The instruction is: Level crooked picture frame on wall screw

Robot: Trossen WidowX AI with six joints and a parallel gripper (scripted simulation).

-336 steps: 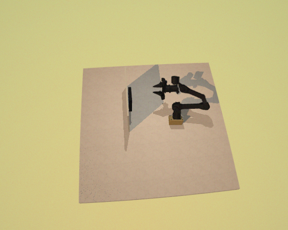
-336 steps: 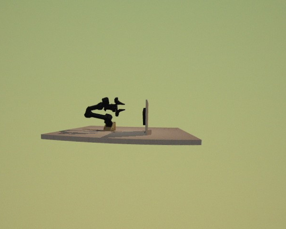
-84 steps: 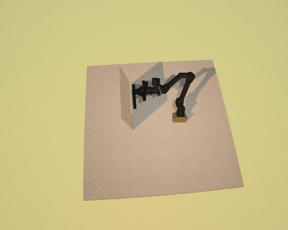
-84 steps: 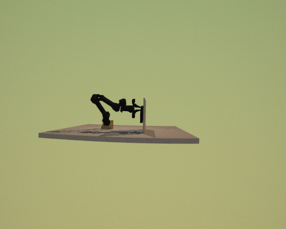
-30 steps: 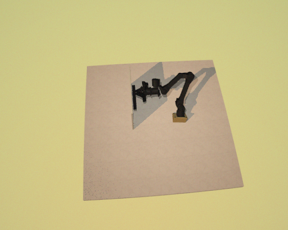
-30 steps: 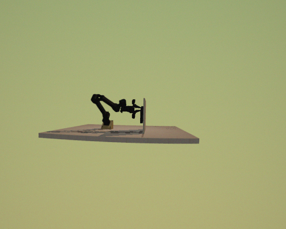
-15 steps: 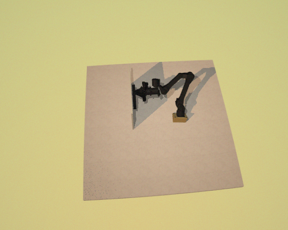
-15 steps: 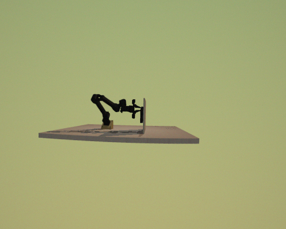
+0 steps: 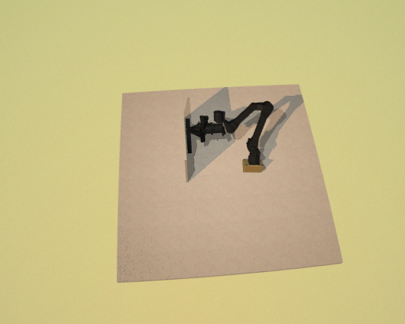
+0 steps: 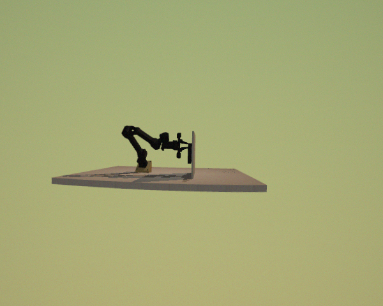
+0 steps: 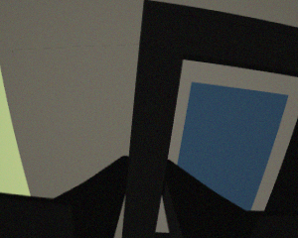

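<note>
Right now my gripper tip is 1 cm to the right of the picture frame and 5 cm above it. The rest, counted from my gripper tip: wall panel: 2 cm ahead, 1 cm to the left, 7 cm below.
</note>
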